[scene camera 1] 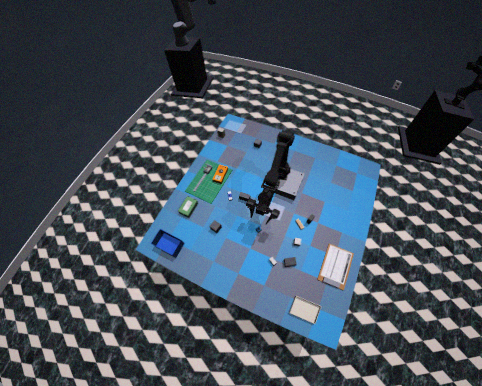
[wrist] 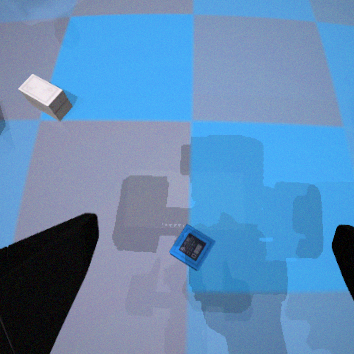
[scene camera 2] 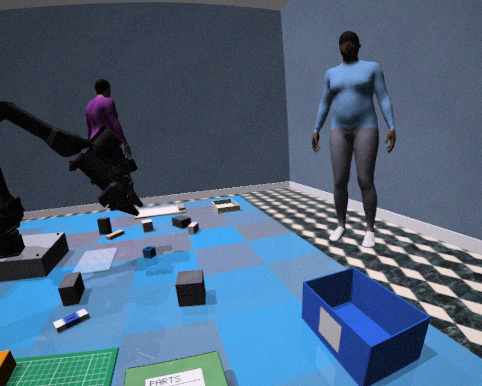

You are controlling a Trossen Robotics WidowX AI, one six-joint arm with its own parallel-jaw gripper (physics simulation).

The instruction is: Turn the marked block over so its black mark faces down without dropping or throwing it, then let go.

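Where they show: gripper, fingertip midpoint: (scene camera 1: 258,221) (wrist: 216,231) (scene camera 2: 140,210); arm's base, origin of the base link: (scene camera 1: 282,175) (scene camera 2: 10,252).
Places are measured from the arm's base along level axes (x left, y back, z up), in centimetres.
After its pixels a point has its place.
Observation:
The marked block (scene camera 1: 258,229) {x -7.9, y -39.3, z -3.7 cm} (scene camera 2: 149,251) {x -9.6, y -38.9, z -3.9 cm} (wrist: 192,247) {x -8.0, y -38.8, z -3.5 cm} is a small blue cube on the tiled blue and grey mat. In the wrist view its black square mark with pale print faces up, and the block sits turned at an angle. My gripper (scene camera 1: 260,219) {x -8.4, y -38.4, z 7.8 cm} (scene camera 2: 139,209) {x -8.4, y -38.4, z 7.8 cm} (wrist: 216,231) {x -8.4, y -38.4, z 7.8 cm} is open and empty, its black fingers wide apart. It hangs above the block, apart from it. In the wrist view the block lies between the two fingers, somewhat nearer the left one. The underside of the block is hidden.
A white block (scene camera 1: 273,261) {x 4.7, y -56.6, z -3.1 cm} (scene camera 2: 193,227) {x 2.1, y -55.7, z -3.6 cm} (wrist: 44,94) {x 3.8, y -55.3, z -3.2 cm} and a dark block (scene camera 1: 290,262) {x 14.4, y -55.1, z -2.8 cm} (scene camera 2: 181,221) {x 10.6, y -53.7, z -3.3 cm} lie beyond the marked block. Another dark block (scene camera 1: 215,226) {x -33.4, y -44.4, z -1.0 cm} (scene camera 2: 190,287) {x -36.4, y -43.0, z -1.9 cm} stands to its side. A blue bin (scene camera 1: 168,243) {x -60.3, y -61.0, z -6.0 cm} (scene camera 2: 396,332) {x -63.6, y -66.0, z -4.6 cm} is at the mat's edge.

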